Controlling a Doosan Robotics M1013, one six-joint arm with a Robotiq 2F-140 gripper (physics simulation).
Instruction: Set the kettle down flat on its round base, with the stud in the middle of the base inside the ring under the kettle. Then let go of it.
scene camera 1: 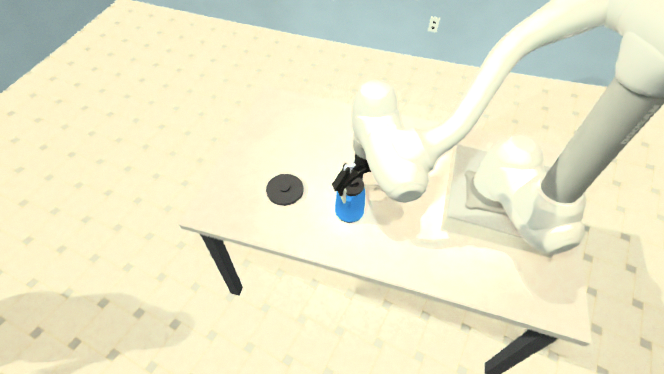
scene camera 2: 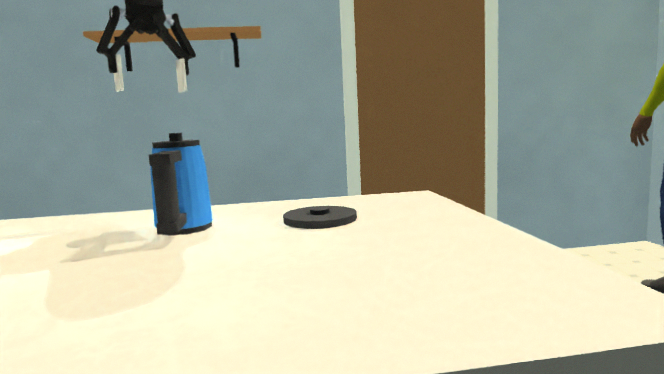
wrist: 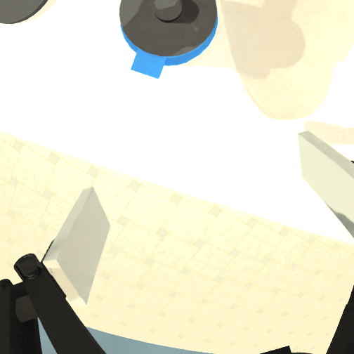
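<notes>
The blue kettle (scene camera 1: 350, 209) (scene camera 2: 197, 187) (wrist: 145, 37) stands upright on the table, apart from its base. Its black handle (scene camera 2: 166, 192) faces scene camera 2, and its spout (wrist: 148, 65) points toward the table edge in the wrist view. The ring under the kettle is hidden. The round black base (scene camera 1: 276, 193) (scene camera 2: 299, 218) (wrist: 15, 10) lies flat beside it, with the stud (scene camera 1: 285, 188) (scene camera 2: 319, 210) in its middle; part of the base shows in the wrist view. My gripper (scene camera 1: 347, 181) (scene camera 2: 150, 91) (wrist: 200, 181) is open and empty, pointing down, higher than the kettle's lid in scene camera 2.
The table (scene camera 1: 310, 240) (scene camera 2: 400, 280) (wrist: 75, 100) carries the kettle and base; its long edge crosses the wrist view. My arm (scene camera 1: 470, 105) reaches in from the right in scene camera 1. A wooden wall shelf (scene camera 2: 215, 33) is behind my gripper, and part of a person (scene camera 2: 641, 129) shows far right.
</notes>
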